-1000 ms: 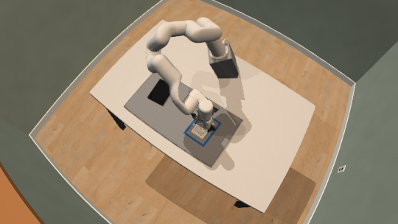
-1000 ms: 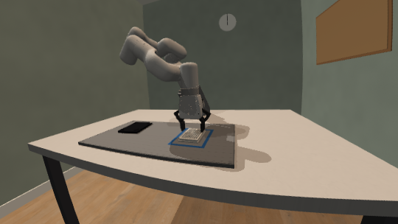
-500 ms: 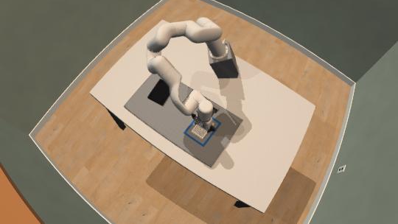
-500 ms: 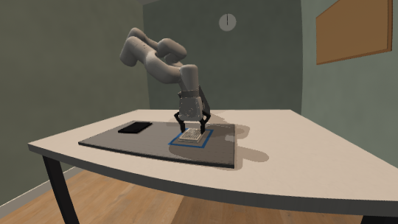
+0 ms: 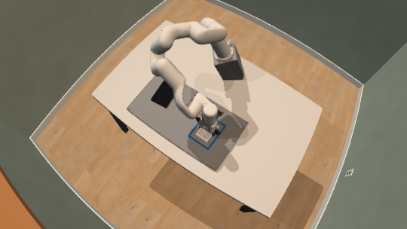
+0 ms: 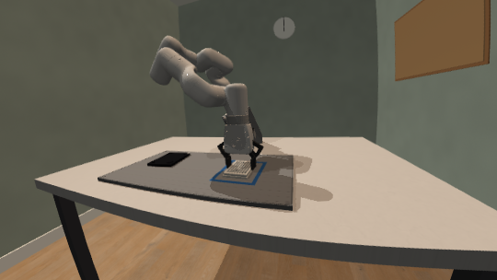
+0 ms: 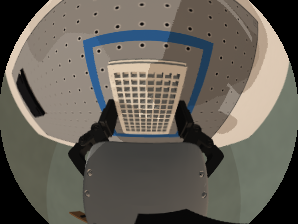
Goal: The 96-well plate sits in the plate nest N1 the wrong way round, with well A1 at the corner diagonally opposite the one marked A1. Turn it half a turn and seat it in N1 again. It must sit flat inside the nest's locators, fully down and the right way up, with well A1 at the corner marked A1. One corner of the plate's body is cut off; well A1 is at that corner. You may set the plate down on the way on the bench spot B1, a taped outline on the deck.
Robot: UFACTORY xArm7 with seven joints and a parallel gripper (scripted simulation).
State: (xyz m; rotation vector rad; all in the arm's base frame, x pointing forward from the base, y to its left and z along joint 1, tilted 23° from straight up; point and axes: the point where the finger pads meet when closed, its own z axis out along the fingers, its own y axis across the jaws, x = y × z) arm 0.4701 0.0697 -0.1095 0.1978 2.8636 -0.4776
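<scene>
My gripper is now 1 cm above the white 96-well plate. Also, from my hand: black plate nest N1 (35 cm to the right, 10 cm behind, 1 cm below).
</scene>
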